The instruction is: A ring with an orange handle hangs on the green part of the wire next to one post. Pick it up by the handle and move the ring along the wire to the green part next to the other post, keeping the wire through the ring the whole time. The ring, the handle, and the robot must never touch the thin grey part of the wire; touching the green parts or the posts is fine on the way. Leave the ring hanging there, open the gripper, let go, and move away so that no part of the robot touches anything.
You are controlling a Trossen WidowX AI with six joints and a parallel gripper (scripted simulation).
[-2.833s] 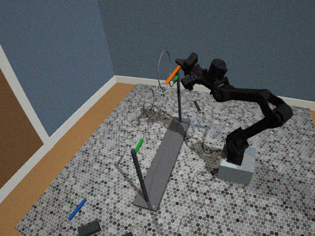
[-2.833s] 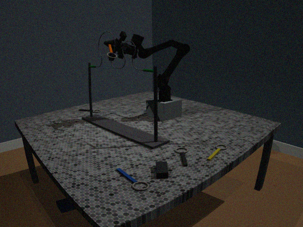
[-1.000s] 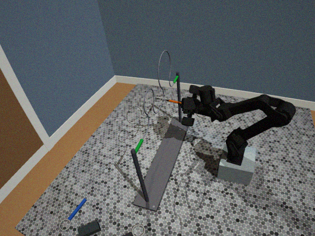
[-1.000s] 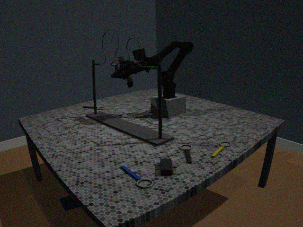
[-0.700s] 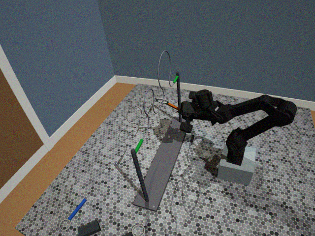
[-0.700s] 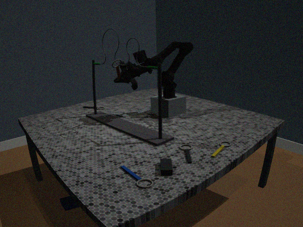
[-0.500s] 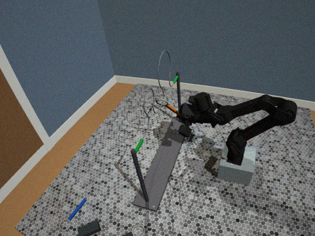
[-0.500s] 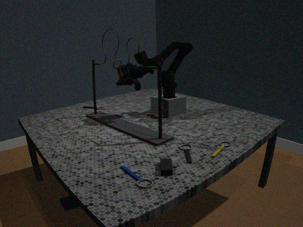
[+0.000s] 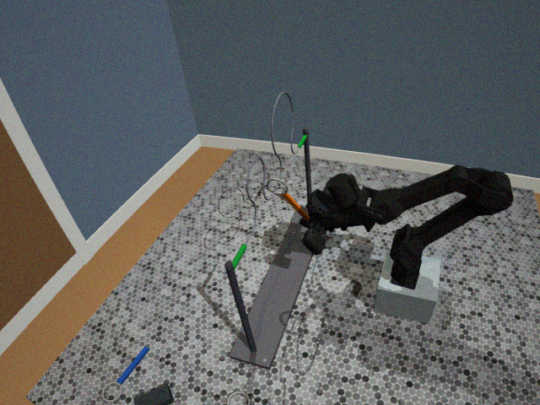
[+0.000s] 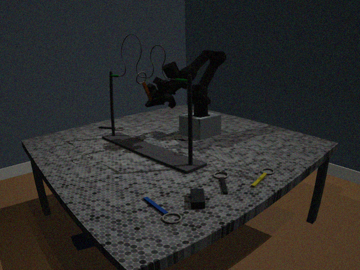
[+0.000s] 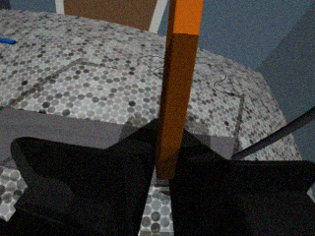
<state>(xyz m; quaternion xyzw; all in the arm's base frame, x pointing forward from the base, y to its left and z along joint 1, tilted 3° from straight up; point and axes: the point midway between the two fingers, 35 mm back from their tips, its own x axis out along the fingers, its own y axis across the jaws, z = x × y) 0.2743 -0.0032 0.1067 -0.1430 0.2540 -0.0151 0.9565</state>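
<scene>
The orange-handled ring lies 2 cm ahead of my gripper tip, 2 cm to the left of it and 10 cm above it. Round my gripper tip: yellow-handled ring 16 cm behind, 56 cm to the left, 18 cm below; blue-handled ring 26 cm ahead, 54 cm to the left, 18 cm below; dark block 14 cm ahead, 55 cm to the left, 18 cm below.
</scene>
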